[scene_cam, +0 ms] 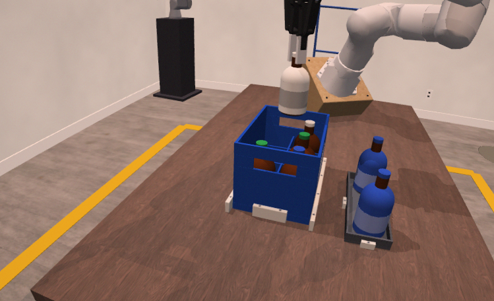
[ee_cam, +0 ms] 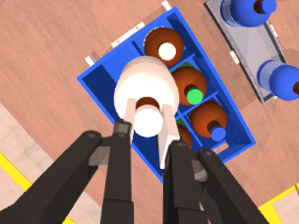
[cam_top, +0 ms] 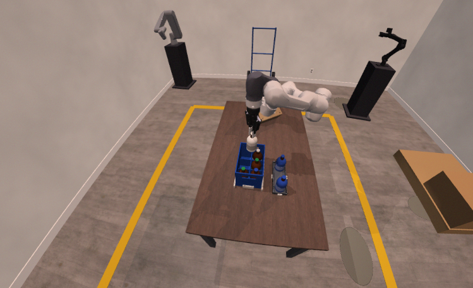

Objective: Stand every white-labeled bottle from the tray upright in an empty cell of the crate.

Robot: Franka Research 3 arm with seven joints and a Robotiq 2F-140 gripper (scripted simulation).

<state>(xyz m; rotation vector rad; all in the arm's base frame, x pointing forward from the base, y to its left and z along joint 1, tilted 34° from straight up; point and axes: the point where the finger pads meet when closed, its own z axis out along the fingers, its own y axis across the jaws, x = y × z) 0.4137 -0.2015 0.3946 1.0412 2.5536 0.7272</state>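
Now: hand 90 mm above the white-labeled bottle. From my hand the other things lie so: blue-labeled bottle (160 mm ahead, 250 mm to the left, 270 mm below); blue crate (70 mm ahead, 10 mm to the left, 270 mm below).
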